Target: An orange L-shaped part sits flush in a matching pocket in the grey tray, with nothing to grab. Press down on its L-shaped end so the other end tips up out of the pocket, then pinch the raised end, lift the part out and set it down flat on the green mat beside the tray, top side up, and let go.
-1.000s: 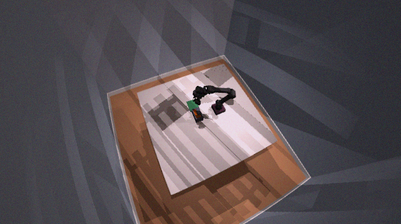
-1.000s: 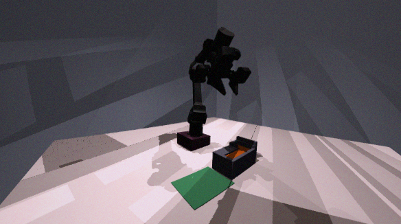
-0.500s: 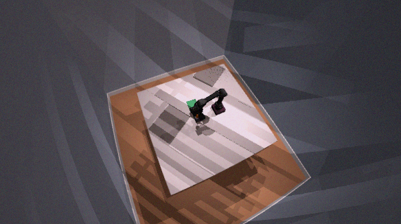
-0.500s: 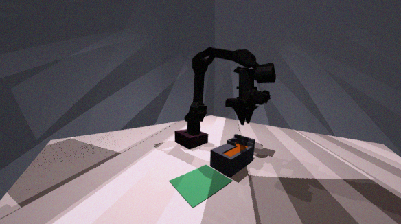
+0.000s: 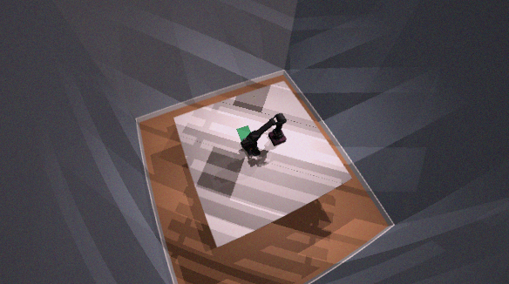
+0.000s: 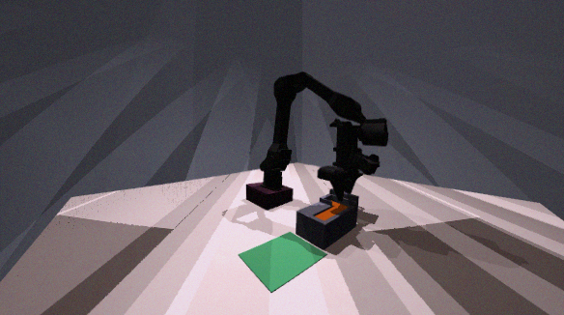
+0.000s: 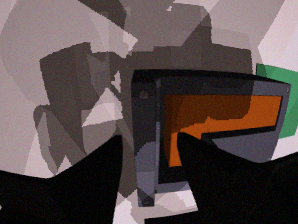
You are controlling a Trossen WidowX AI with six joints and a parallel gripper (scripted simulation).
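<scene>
The orange L-shaped part is 50 mm to the right of my gripper tip, 20 mm below it and 20 mm behind it. Also, from my gripper tip: green mat (210 mm to the right, 90 mm below, 50 mm behind).
</scene>
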